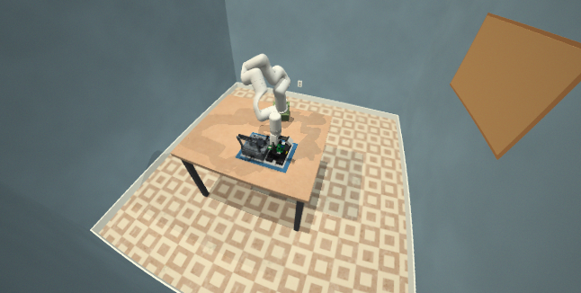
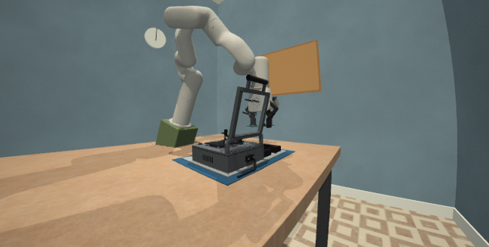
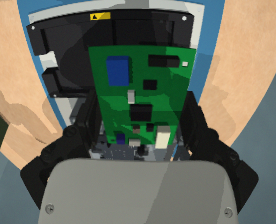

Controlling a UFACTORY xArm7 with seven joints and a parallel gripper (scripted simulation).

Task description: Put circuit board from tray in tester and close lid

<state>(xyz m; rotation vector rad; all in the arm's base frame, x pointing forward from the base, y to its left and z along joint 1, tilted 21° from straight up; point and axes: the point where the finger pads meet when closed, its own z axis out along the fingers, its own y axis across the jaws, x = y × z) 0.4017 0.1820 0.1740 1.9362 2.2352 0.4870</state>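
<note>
The green circuit board is right at my hand. Round my hand: clear lid 150 mm to the right, 110 mm ahead, 60 mm above; then grey tester 130 mm to the right, 10 mm below, 10 mm ahead.
</note>
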